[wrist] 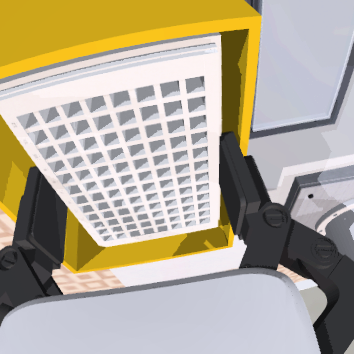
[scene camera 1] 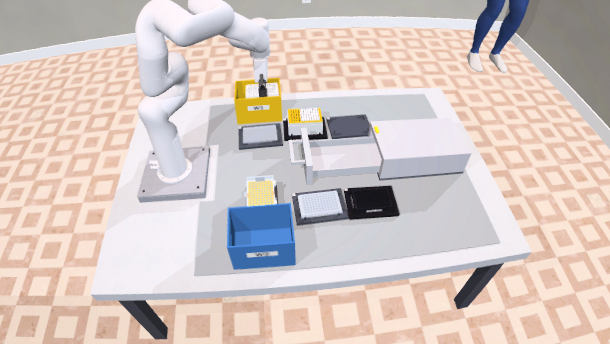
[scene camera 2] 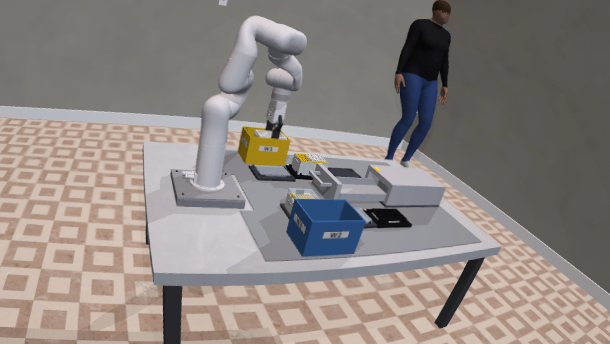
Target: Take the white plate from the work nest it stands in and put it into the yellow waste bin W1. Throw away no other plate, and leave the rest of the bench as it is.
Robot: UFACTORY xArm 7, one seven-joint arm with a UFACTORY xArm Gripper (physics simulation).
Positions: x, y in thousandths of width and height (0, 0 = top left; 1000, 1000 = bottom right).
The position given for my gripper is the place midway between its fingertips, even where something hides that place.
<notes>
I see my gripper (wrist: 380, 470), a yellow-and-white tip rack (scene camera 1: 511, 344), a black plate (scene camera 1: 620, 580) and a grey drawer unit (scene camera 1: 652, 435).
The grey drawer unit shows as well in scene camera 2 (scene camera 2: 647, 545). The wrist view misses the yellow-and-white tip rack: it is out of frame. The wrist view misses the black plate: it is out of frame.
</notes>
